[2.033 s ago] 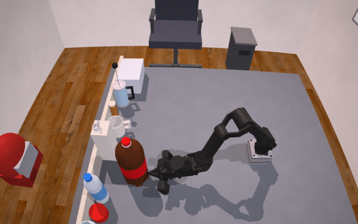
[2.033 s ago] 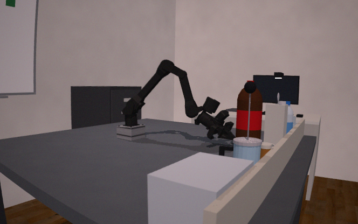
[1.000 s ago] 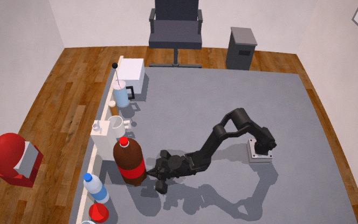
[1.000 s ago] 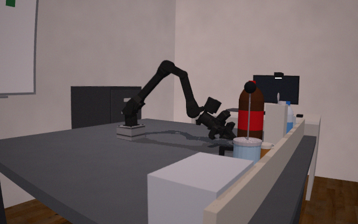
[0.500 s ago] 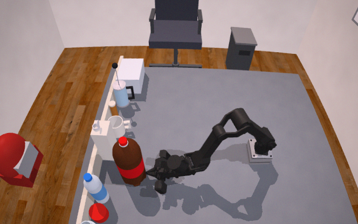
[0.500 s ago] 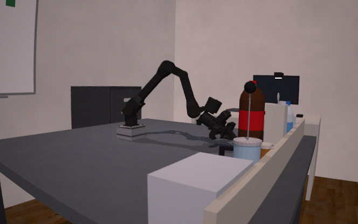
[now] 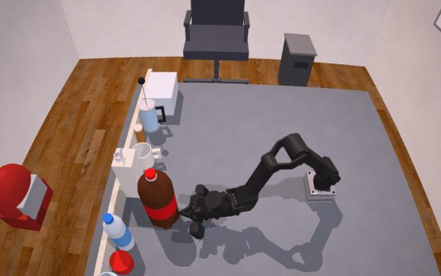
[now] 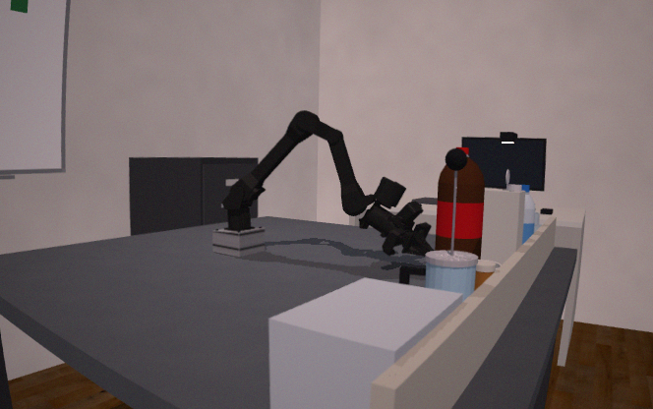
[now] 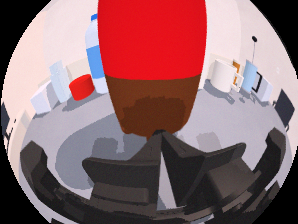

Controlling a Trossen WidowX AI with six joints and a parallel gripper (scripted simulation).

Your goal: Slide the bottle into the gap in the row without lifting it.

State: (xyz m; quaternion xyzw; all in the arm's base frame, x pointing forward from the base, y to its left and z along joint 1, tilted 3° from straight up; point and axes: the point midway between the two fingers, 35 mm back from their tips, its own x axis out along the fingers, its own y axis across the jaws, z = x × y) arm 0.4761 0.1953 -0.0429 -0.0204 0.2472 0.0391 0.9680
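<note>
Now: hand 10 cm below the brown cola bottle, 8 cm short of it and 1 cm to the right of it. From my hand the other things lie so: red cup 22 cm to the left, 18 cm ahead, 3 cm below; low beige rail 28 cm ahead, 8 cm to the right; water bottle 20 cm ahead, 14 cm to the left, 5 cm above.
</note>
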